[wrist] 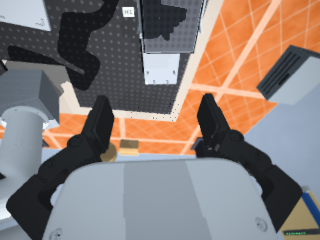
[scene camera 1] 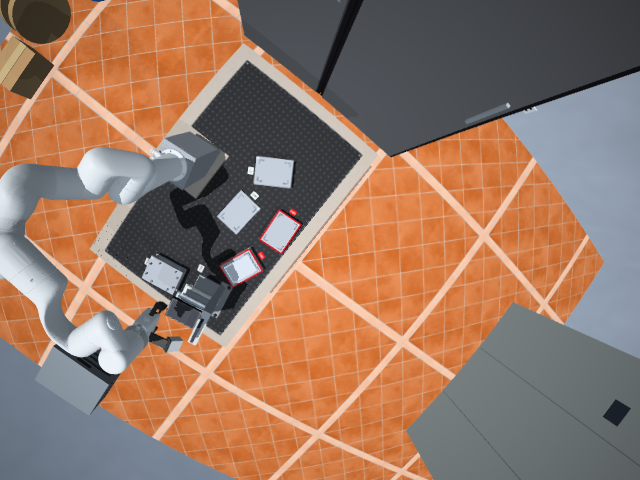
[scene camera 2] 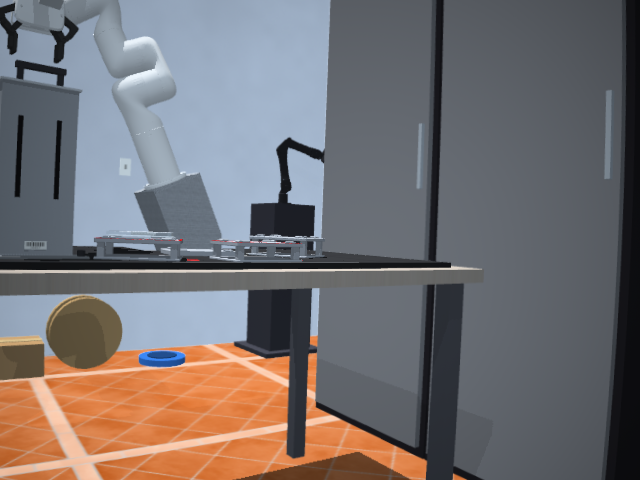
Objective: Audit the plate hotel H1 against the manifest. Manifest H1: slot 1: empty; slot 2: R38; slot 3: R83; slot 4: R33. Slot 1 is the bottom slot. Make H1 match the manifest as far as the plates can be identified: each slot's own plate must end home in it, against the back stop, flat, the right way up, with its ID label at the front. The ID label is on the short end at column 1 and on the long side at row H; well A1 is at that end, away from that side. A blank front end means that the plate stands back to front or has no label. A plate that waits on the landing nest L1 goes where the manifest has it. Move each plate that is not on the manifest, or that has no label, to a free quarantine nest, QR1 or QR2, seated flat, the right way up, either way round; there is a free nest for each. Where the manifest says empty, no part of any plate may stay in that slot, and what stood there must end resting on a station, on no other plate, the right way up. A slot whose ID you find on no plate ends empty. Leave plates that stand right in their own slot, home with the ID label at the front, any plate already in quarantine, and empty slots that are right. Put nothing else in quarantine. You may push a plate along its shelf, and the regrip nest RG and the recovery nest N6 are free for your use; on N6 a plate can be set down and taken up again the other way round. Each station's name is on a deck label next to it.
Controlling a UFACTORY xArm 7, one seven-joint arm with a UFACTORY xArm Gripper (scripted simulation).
Observation:
In view: my gripper (scene camera 2: pixel 35 57).
My gripper is seen too in the wrist view (wrist: pixel 155 105) and in scene camera 1 (scene camera 1: pixel 158 314).

